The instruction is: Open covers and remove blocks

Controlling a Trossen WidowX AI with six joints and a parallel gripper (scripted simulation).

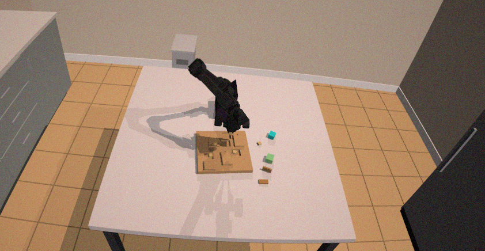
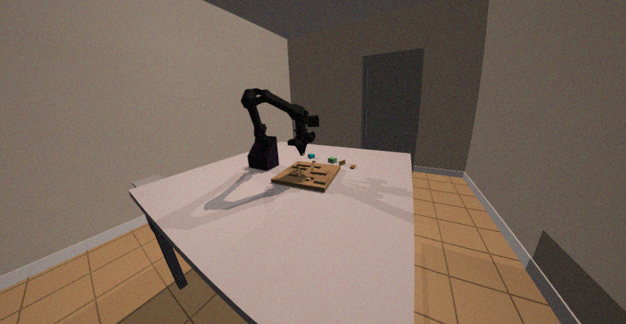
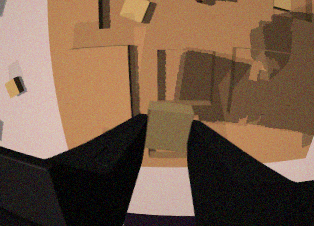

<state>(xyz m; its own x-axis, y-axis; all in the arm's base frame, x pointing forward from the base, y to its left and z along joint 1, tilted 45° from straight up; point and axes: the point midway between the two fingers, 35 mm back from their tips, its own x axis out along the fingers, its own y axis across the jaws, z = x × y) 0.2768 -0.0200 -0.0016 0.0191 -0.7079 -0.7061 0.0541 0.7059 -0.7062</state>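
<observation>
The cyan block is 270 mm to the left of my gripper tip, 100 mm below it and 90 mm behind it. Round my gripper tip: dark brown block 200 mm to the left, 170 mm ahead, 100 mm below; then green block 230 mm to the left, 100 mm below, 100 mm ahead.
</observation>
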